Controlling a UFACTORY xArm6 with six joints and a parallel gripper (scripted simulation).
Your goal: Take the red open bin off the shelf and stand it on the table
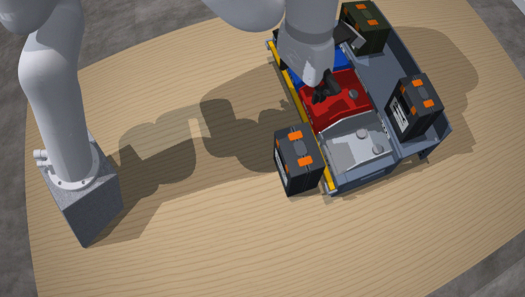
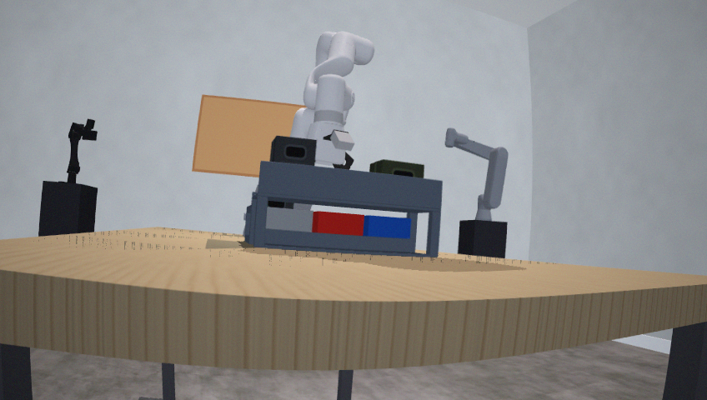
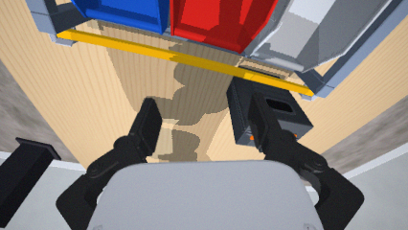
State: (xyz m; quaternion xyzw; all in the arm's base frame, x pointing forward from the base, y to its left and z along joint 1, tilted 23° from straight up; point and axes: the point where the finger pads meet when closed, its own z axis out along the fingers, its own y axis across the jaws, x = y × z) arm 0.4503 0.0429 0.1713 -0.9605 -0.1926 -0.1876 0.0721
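The yellow rail lies 10 cm below my hand. The rest, counted from my hand: grey bin: 12 cm below, 12 cm ahead, 10 cm to the right; blue bin: 12 cm to the left, 12 cm below, 9 cm ahead; red bin: 12 cm below, 10 cm ahead, 1 cm to the left.
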